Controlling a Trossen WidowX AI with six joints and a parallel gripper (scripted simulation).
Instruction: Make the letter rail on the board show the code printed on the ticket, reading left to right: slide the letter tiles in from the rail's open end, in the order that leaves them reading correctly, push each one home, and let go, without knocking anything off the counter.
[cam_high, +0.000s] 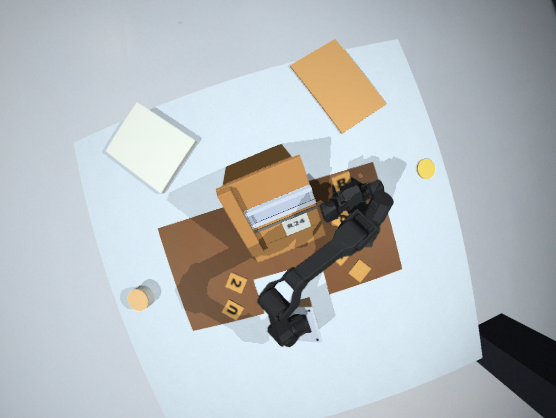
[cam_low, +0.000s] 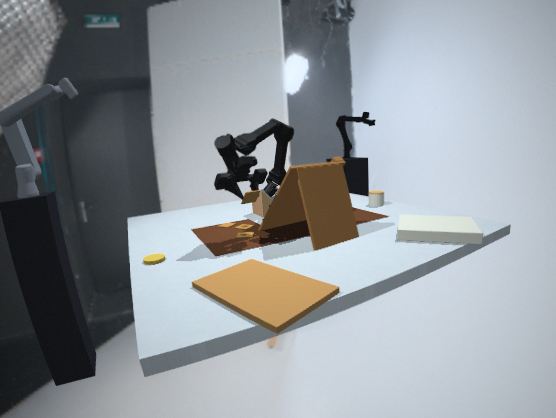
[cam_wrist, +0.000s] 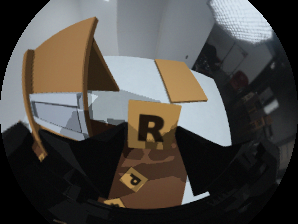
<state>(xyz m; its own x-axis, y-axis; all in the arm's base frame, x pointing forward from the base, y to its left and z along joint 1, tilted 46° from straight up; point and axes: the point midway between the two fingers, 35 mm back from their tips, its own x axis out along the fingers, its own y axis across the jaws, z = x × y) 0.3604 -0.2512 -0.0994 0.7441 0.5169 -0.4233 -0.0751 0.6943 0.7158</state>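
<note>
The white ticket lies 80 mm behind my gripper tip, 160 mm to the left of it and 80 mm below it. The rest, counted from my gripper tip: brown mat 190 mm behind, 240 mm to the left, 160 mm below; orange slab 320 mm ahead, 130 mm to the right, 160 mm below; cream slab 330 mm ahead, 560 mm to the left, 140 mm below.
</note>
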